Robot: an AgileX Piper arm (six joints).
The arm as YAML. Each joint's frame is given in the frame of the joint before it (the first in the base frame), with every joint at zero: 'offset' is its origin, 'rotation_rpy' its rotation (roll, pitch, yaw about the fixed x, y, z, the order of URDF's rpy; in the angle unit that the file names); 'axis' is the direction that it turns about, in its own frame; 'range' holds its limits. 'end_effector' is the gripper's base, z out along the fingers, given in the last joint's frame.
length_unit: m
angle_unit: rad
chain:
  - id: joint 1
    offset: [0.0, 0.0, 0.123]
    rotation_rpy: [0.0, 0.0, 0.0]
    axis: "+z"
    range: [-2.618, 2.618]
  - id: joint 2
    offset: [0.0, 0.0, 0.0]
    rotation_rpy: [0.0, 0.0, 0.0]
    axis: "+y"
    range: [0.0, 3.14]
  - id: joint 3
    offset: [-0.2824, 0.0, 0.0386]
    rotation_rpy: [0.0, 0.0, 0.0]
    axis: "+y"
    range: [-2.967, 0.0]
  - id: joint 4
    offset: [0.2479, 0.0, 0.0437]
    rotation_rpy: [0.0, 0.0, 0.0]
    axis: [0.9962, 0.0, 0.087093]
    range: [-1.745, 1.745]
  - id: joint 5
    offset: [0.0, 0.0, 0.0]
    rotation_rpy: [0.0, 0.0, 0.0]
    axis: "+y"
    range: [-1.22, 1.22]
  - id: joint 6
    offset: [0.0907, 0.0, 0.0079]
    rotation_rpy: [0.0, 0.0, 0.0]
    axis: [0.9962, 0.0, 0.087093]
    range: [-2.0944, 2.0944]
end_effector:
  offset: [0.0, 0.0, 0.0]
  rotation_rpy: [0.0, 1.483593, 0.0]
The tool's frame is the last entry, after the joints.
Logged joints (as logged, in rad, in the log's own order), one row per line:
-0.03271 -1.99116 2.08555 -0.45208 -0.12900 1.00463
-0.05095 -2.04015 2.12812 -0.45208 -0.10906 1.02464
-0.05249 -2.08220 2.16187 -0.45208 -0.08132 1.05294
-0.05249 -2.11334 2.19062 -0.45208 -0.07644 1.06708
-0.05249 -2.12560 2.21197 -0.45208 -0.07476 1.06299
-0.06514 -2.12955 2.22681 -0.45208 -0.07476 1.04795
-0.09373 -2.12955 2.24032 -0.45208 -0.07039 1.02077
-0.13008 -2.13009 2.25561 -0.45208 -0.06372 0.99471
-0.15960 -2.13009 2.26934 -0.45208 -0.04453 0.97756
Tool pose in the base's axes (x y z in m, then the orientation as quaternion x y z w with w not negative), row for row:
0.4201 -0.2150 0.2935 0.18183 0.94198 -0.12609 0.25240
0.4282 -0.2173 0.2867 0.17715 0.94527 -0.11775 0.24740
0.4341 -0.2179 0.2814 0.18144 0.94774 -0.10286 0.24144
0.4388 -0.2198 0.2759 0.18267 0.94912 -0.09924 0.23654
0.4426 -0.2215 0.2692 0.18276 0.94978 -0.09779 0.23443
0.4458 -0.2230 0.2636 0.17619 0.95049 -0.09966 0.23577
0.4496 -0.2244 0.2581 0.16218 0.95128 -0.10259 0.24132
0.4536 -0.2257 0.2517 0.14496 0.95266 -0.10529 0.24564
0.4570 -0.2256 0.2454 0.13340 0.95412 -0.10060 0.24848
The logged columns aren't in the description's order. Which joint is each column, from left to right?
Columns, left to right: joint 6, joint 3, joint 2, joint 1, joint 4, joint 5.
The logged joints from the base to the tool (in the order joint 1, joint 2, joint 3, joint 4, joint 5, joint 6), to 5 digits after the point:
-0.45208 2.08555 -1.99116 -0.12900 1.00463 -0.03271
-0.45208 2.12812 -2.04015 -0.10906 1.02464 -0.05095
-0.45208 2.16187 -2.08220 -0.08132 1.05294 -0.05249
-0.45208 2.19062 -2.11334 -0.07644 1.06708 -0.05249
-0.45208 2.21197 -2.12560 -0.07476 1.06299 -0.05249
-0.45208 2.22681 -2.12955 -0.07476 1.04795 -0.06514
-0.45208 2.24032 -2.12955 -0.07039 1.02077 -0.09373
-0.45208 2.25561 -2.13009 -0.06372 0.99471 -0.13008
-0.45208 2.26934 -2.13009 -0.04453 0.97756 -0.15960

